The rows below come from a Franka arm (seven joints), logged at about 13 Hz.
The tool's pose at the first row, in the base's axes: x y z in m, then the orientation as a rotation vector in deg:
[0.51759, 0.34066, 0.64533, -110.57, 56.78, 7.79]
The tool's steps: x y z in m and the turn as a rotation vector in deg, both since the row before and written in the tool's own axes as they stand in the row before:
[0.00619, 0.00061, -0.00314, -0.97, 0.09, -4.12]
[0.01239, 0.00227, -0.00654, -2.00, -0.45, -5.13]
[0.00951, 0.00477, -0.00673, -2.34, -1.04, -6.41]
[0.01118, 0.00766, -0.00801, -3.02, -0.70, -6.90]
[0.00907, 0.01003, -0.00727, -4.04, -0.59, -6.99]
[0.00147, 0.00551, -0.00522, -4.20, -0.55, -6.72]
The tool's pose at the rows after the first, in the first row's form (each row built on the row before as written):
[0.52040, 0.33447, 0.64381, -113.36, 52.88, 5.84]
[0.52599, 0.32176, 0.64085, -117.29, 47.63, 4.32]
[0.52886, 0.30982, 0.63806, -121.71, 40.56, 2.81]
[0.53265, 0.29502, 0.63426, -126.69, 33.00, 0.88]
[0.53536, 0.28055, 0.62989, -132.35, 25.21, -0.96]
[0.53429, 0.27290, 0.62953, -137.76, 17.44, -2.73]

